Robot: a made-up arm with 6 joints.
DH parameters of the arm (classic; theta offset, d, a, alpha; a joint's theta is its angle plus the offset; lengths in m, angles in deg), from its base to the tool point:
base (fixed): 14.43 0 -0.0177 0
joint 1: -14.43 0.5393 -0.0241 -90
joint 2: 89.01 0 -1.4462 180
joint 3: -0.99 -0.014 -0.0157 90
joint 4: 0 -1.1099 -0.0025 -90
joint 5: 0 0.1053 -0.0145 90
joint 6: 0 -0.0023 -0.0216 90
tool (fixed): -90 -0.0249 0 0
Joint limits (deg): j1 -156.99..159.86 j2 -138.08..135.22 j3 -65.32..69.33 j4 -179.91..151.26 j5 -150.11..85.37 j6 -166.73..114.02
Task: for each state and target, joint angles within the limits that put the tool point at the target. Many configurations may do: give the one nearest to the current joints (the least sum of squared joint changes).
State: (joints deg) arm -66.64 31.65 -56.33 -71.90 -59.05 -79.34
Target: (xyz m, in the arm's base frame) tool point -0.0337 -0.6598 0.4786
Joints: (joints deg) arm -88.54 48.15 -56.40 -67.96 -59.03 -78.08
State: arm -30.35 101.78 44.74 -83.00 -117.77 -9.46
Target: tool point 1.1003 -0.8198 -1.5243
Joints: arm -36.55 133.04 65.88 -82.42 -115.93 -6.87
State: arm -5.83 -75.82 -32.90 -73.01 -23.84 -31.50
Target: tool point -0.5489 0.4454 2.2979
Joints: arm -42.92 -56.59 10.11 -78.37 -25.13 -31.93
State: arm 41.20 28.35 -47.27 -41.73 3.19 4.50
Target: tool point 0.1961 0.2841 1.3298
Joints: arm 69.96 -24.06 -49.21 -48.49 5.58 4.51
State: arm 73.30 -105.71 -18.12 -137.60 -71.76 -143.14
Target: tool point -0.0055 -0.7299 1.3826
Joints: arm 97.69 -87.24 -37.71 -133.81 -72.29 -143.71
